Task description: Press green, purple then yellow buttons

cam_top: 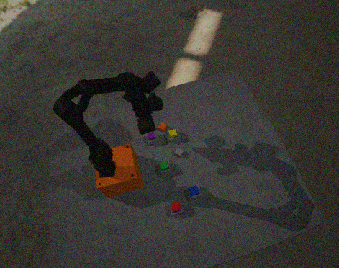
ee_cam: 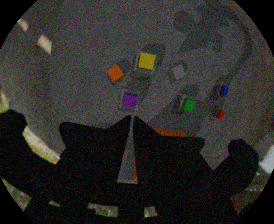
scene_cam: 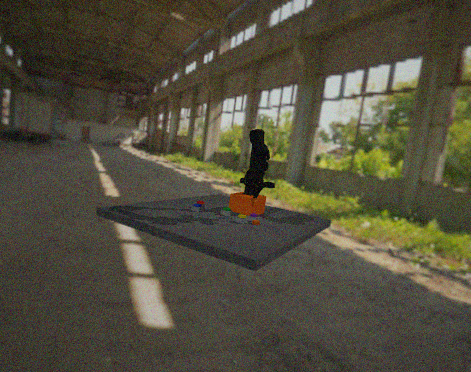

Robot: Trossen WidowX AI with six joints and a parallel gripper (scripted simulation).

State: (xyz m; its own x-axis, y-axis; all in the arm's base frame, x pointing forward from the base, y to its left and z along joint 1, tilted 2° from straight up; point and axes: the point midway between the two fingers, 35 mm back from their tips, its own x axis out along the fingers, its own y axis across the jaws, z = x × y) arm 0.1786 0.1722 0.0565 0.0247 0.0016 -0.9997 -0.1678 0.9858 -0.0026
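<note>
My gripper tip is 9 cm above the purple button and 1 cm to the right of it. Round my gripper tip: yellow button: 10 cm ahead, 9 cm below; grey block: 12 cm below, 11 cm ahead, 9 cm to the right; orange piece: 12 cm below, 6 cm to the left, 5 cm ahead.
</note>
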